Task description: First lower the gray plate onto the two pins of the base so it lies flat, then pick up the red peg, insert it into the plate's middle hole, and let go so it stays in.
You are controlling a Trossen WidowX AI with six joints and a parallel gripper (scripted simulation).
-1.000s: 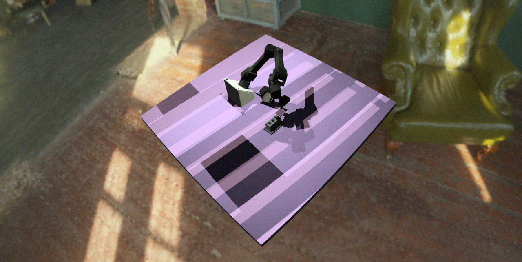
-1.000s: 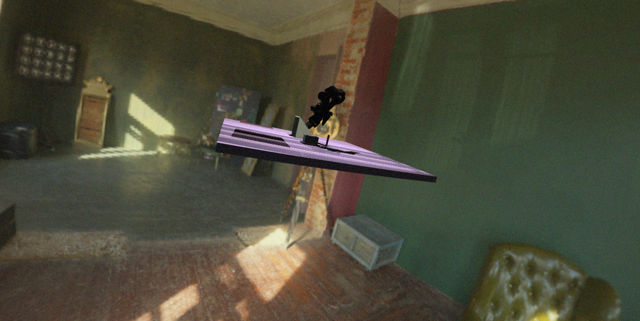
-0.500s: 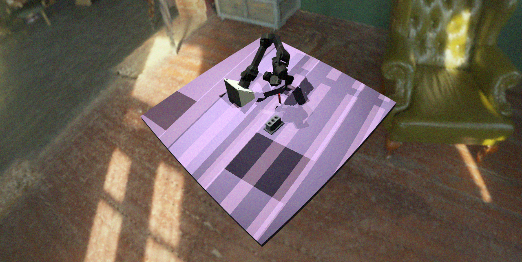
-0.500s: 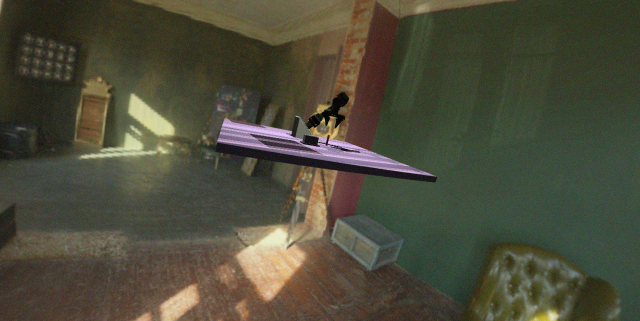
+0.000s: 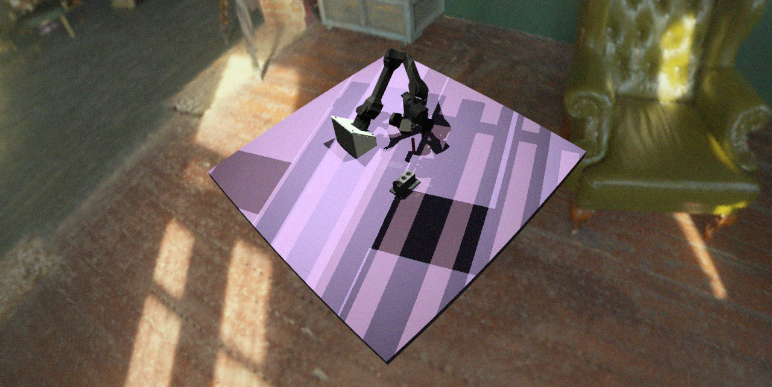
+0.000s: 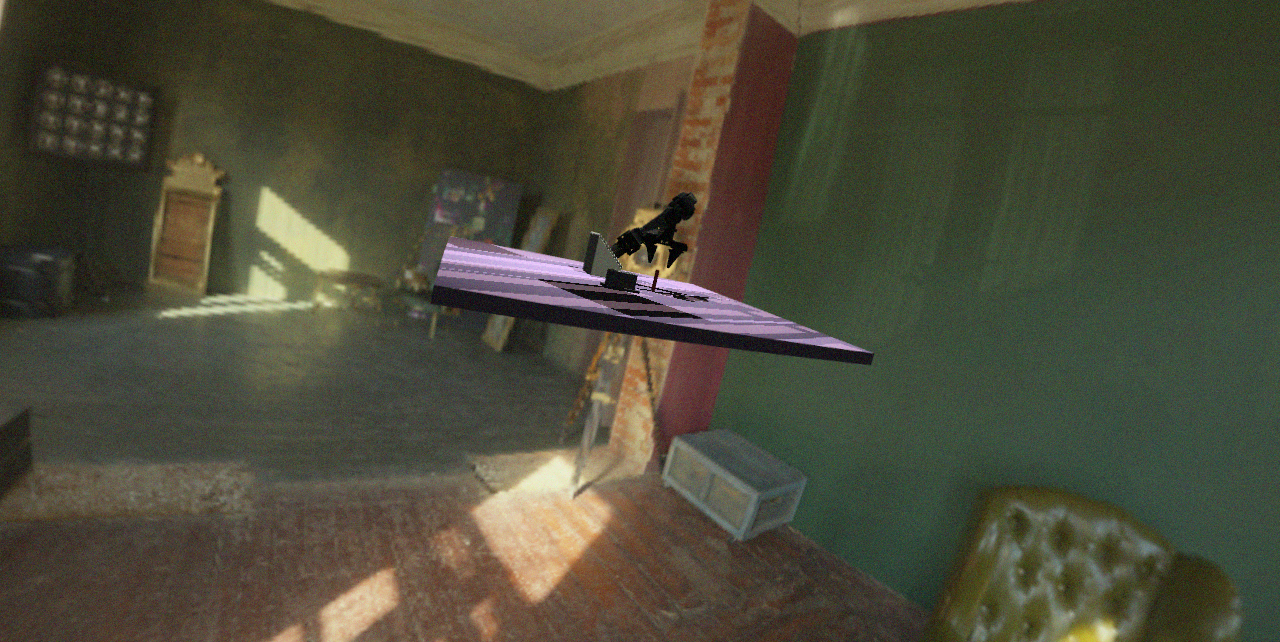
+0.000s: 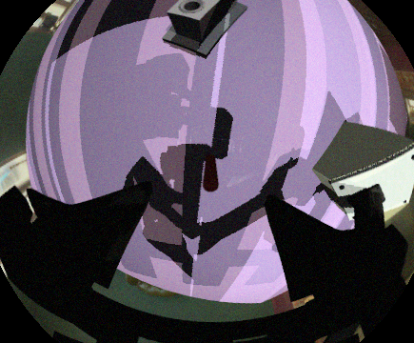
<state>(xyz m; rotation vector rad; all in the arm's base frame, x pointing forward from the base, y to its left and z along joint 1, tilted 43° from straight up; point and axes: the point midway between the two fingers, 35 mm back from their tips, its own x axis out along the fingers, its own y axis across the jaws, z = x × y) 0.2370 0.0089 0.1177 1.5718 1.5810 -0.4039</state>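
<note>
My gripper tip is 60 mm above the red peg. The rest, counted from my gripper tip: gray plate (190 mm to the right, 100 mm ahead, 50 mm below).
</note>
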